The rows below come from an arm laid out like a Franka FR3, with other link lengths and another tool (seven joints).
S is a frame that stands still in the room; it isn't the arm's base.
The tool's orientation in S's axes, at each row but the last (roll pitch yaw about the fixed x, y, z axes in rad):
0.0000, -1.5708, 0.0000
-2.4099, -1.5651, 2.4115
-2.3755, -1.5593, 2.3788
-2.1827, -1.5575, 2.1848
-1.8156, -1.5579, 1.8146
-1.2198, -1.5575, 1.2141
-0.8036, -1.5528, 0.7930
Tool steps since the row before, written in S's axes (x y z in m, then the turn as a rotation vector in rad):
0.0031, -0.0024, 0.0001, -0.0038, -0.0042, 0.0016
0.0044, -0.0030, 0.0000, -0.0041, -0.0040, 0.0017
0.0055, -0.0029, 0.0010, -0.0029, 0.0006, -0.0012
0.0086, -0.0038, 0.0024, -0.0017, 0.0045, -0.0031
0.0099, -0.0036, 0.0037, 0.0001, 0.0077, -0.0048
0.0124, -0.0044, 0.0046, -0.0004, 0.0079, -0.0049
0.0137, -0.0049, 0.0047, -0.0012, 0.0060, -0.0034
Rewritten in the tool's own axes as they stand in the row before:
0.0001, -0.0024, -0.0031, 0.0016, -0.0042, 0.0038
0.0000, -0.0030, -0.0044, 0.0017, -0.0040, 0.0041
0.0009, -0.0029, -0.0055, -0.0012, 0.0006, 0.0029
0.0023, -0.0038, -0.0086, -0.0030, 0.0045, 0.0017
0.0036, -0.0036, -0.0099, -0.0047, 0.0078, -0.0001
0.0046, -0.0044, -0.0124, -0.0048, 0.0080, 0.0004
0.0048, -0.0048, -0.0137, -0.0033, 0.0060, 0.0012

